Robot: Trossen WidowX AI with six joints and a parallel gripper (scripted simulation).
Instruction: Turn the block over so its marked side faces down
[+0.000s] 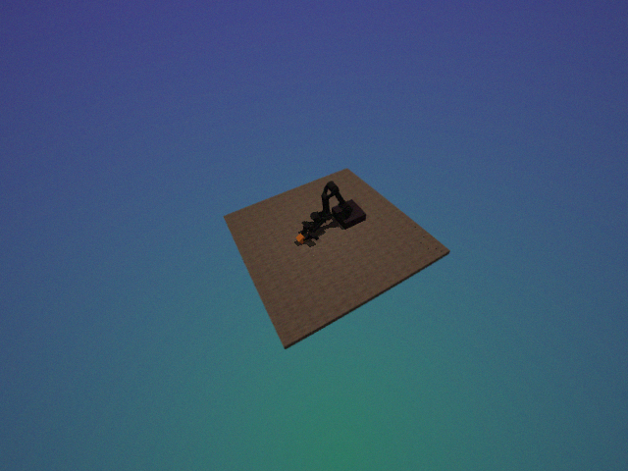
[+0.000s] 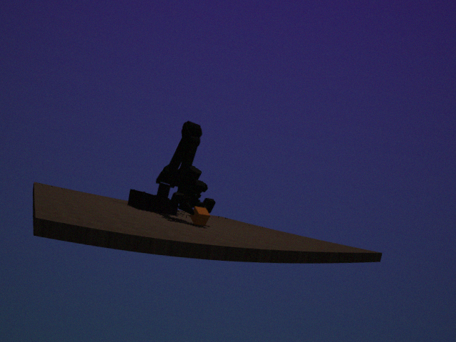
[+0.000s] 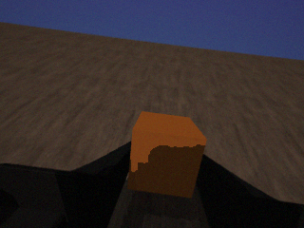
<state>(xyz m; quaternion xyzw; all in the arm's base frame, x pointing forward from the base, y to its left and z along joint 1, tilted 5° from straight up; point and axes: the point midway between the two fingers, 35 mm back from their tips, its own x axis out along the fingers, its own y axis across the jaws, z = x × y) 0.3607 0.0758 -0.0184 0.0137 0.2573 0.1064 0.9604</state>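
The orange block is 2 cm below my gripper tip.
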